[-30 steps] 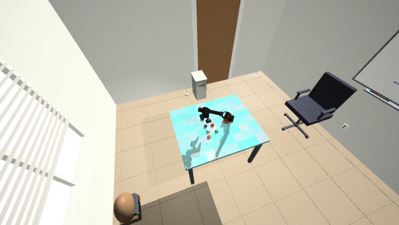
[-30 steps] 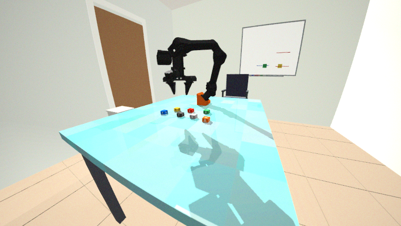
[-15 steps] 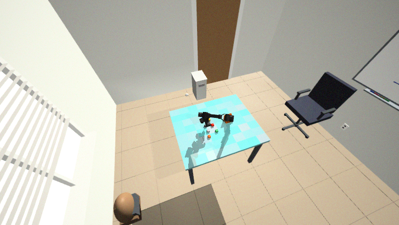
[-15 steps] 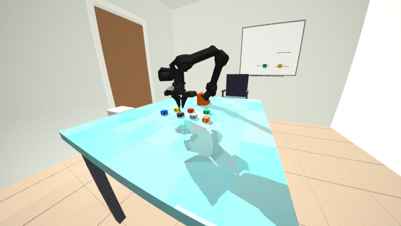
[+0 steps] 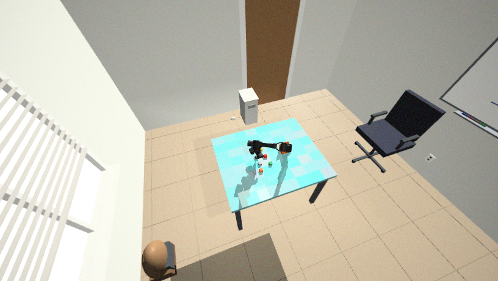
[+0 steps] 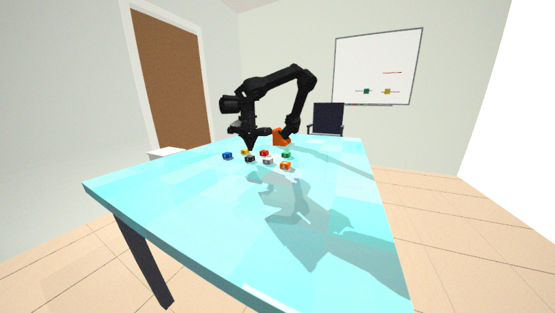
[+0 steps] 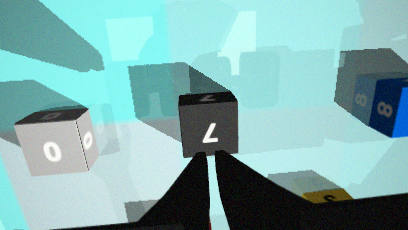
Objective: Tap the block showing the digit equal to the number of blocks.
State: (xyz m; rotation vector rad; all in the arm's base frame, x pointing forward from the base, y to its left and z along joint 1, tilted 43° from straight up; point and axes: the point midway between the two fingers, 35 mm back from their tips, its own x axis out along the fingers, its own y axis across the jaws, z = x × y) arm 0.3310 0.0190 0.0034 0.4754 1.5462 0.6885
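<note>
Right now the dark grey block is 10 mm ahead of my gripper tip and 30 mm below it. Also, from my gripper tip: red block (90 mm behind, 10 mm to the left, 30 mm below); yellow block (70 mm behind, 90 mm to the right, 30 mm below); blue block (20 mm ahead, 130 mm to the right, 30 mm below).
</note>
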